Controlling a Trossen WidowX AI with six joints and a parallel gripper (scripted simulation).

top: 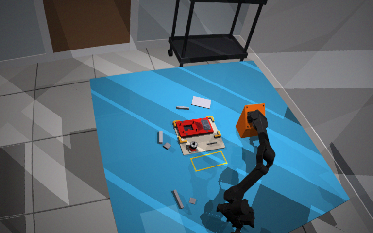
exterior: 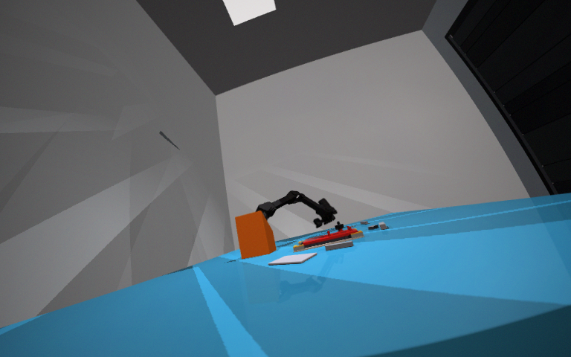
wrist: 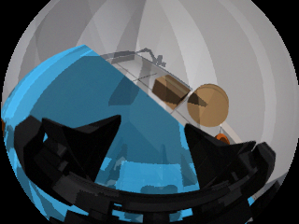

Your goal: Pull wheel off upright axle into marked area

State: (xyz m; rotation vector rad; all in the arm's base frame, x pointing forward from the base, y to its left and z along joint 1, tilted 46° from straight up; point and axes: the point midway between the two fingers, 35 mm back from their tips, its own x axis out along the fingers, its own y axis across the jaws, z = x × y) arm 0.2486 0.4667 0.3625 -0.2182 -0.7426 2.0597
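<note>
Right now the grey wheel is 54 cm to the right of my gripper tip and 13 cm ahead of it. Also, from my gripper tip: upright axle 54 cm to the right, 13 cm ahead.
</note>
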